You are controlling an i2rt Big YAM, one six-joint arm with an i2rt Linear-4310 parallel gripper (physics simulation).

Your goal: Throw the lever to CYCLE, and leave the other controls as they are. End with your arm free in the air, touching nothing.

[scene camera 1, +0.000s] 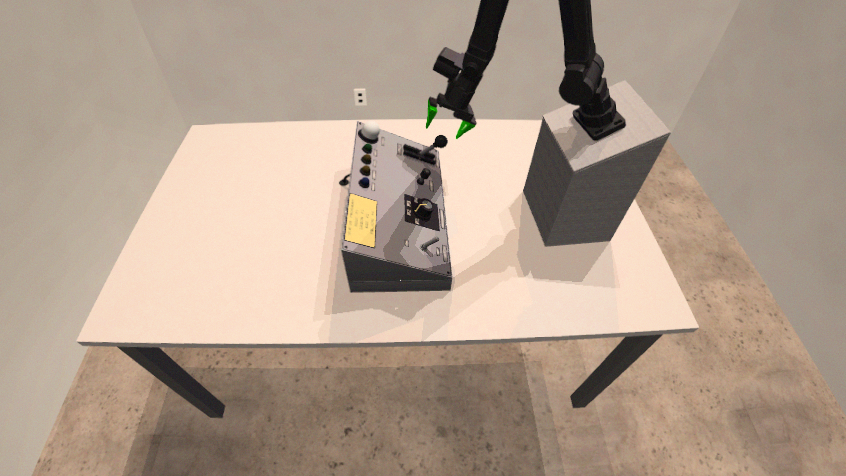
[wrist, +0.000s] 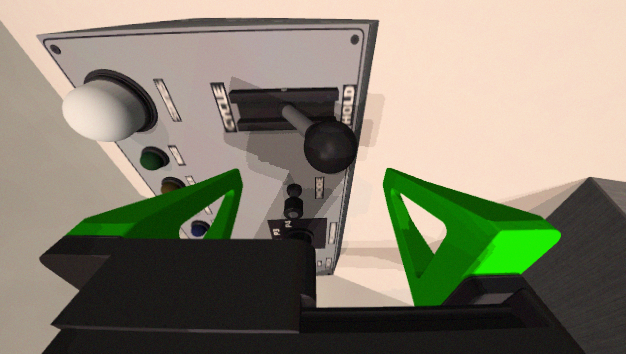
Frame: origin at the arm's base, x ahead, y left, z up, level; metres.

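Where they show: gripper, fingertip midpoint: (scene camera 1: pixel 441 133) (wrist: pixel 312 176); arm's base, origin of the base link: (scene camera 1: pixel 598 120).
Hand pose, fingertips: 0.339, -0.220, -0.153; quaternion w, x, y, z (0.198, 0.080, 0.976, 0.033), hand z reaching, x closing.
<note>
Things, the pixels of their centre, and the offset from my fingertips, as dx, dy, dz. "pt": a spot on its surface instead. Level surfaces: height alone.
- grey shaft with a round black knob, surface spot: (wrist: pixel 330 146) (scene camera 1: pixel 442 134) pt -0.009, -0.013, -0.016
- CYCLE label, surface spot: (wrist: pixel 223 107) pt +0.120, -0.028, -0.059
- small black MODE toggle, body centre: (wrist: pixel 294 197) (scene camera 1: pixel 422 178) +0.078, +0.104, -0.072
- rotary knob, body centre: (wrist: pixel 298 245) (scene camera 1: pixel 425 207) +0.098, +0.223, -0.068
- lower toggle, body centre: (scene camera 1: pixel 430 242) +0.111, +0.342, -0.066
- white dome, surface spot: (wrist: pixel 102 110) pt +0.175, -0.055, +0.012
- table, its level: dz -0.178
The lever, a grey shaft with a round black knob (scene camera 1: pixel 440 141) (wrist: pixel 330 146), rises from a dark slot on the sloped control panel (scene camera 1: pixel 390 195) (wrist: pixel 280 55). In the wrist view the slot has the CYCLE label (wrist: pixel 223 107) at its left end and the HOLD label (wrist: pixel 348 105) at its right end. The shaft's foot is near the slot's middle and the knob leans toward the HOLD side. My gripper (scene camera 1: pixel 446 131) (wrist: pixel 312 176) is open and empty, with its green fingers wide apart. It hangs in the air above and behind the knob, apart from it.
Other controls are the small black MODE toggle (scene camera 1: pixel 425 173) (wrist: pixel 293 206), the rotary knob (scene camera 1: pixel 424 207), a lower toggle (scene camera 1: pixel 430 243), the white dome (scene camera 1: pixel 370 130) (wrist: pixel 102 110) and several coloured buttons. The grey pedestal (scene camera 1: pixel 591 201) (wrist: pixel 590 250) bearing the arm stands on the table (scene camera 1: pixel 224 236) at the right.
</note>
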